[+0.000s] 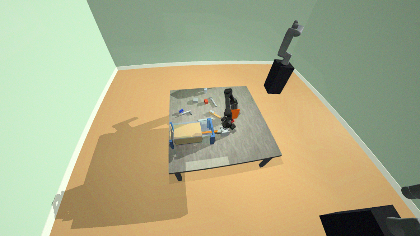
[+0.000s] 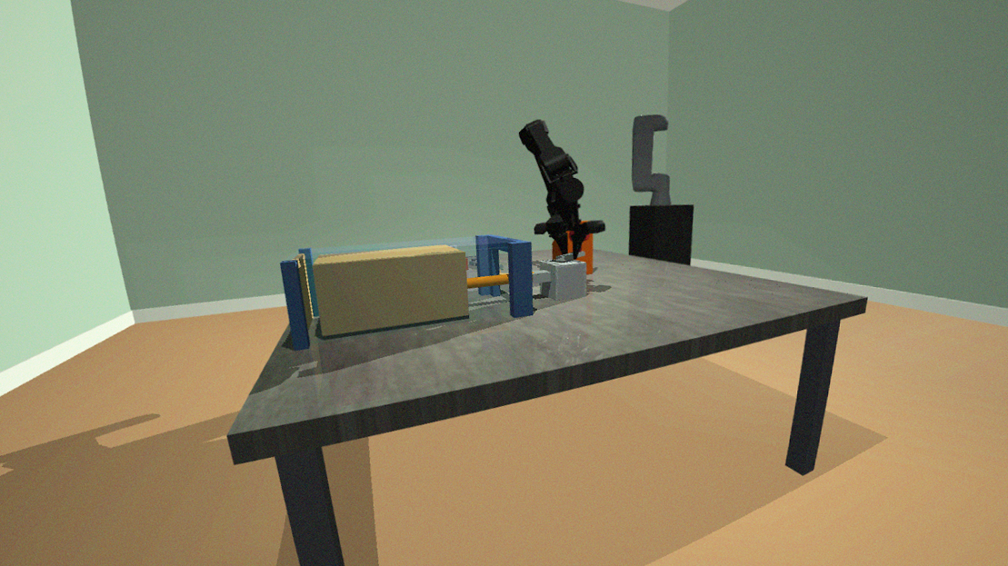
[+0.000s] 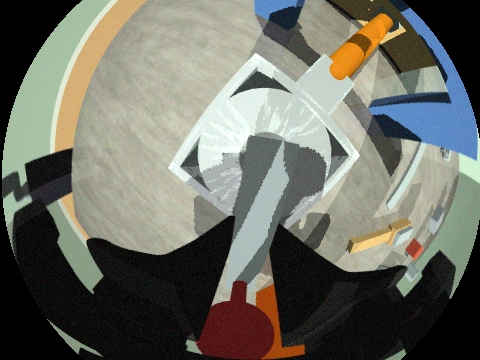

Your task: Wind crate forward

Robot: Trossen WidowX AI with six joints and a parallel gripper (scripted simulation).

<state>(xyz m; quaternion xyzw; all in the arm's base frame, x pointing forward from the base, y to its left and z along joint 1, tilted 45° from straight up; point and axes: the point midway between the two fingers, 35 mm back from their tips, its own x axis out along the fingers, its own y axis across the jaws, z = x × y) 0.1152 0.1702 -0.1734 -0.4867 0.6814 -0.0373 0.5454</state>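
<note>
Right now the red knob is 5 cm above my gripper tip, 4 cm behind it and 3 cm to the right of it. Also, from my gripper tip: tan-handled tool: 27 cm to the right, 13 cm ahead, 7 cm below; then grey winch: 6 cm below, 2 cm to the left, 2 cm ahead; then grey bar: 25 cm ahead, 18 cm to the right, 9 cm below.
</note>
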